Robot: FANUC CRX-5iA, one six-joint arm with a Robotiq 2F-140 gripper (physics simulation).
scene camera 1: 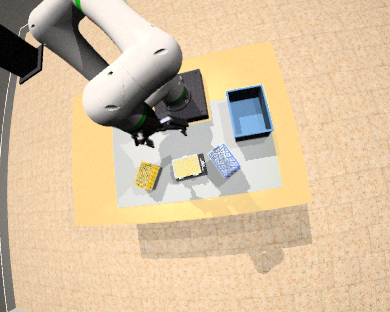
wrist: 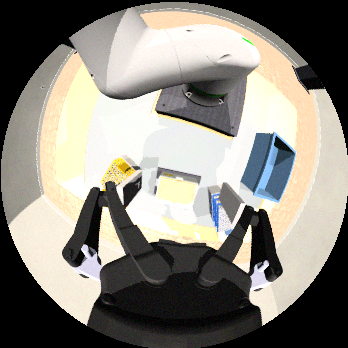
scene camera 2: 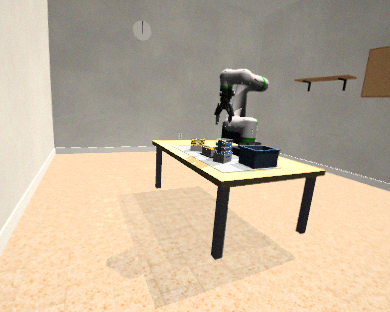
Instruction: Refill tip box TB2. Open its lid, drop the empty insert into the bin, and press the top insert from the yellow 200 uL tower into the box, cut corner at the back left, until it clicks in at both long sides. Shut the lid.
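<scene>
My gripper (scene camera 1: 165, 136) (scene camera 2: 224, 122) (wrist: 181, 184) is open and empty, high above the table. The tip box (scene camera 1: 188, 167) (scene camera 2: 208, 151) (wrist: 176, 189) stands on the mat between the two towers, pale yellow on top with a dark border; no label is readable, and whether its lid is fully shut is too small to tell. The yellow tower (scene camera 1: 147, 176) (scene camera 2: 198, 142) (wrist: 117, 171) stands left of it, turned at an angle and partly behind a finger in the wrist view. The blue bin (scene camera 1: 247, 94) (scene camera 2: 257, 158) (wrist: 257, 165) stands at the right; no insert shows in it.
A blue tower (scene camera 1: 225, 161) (scene camera 2: 225, 146) (wrist: 216, 212) stands close to the right of the box, at an angle, partly hidden by a finger in the wrist view. The dark robot base plate (scene camera 1: 197, 82) (wrist: 170, 107) lies behind the grey mat (scene camera 1: 130, 195) on the yellow table (scene camera 1: 95, 207).
</scene>
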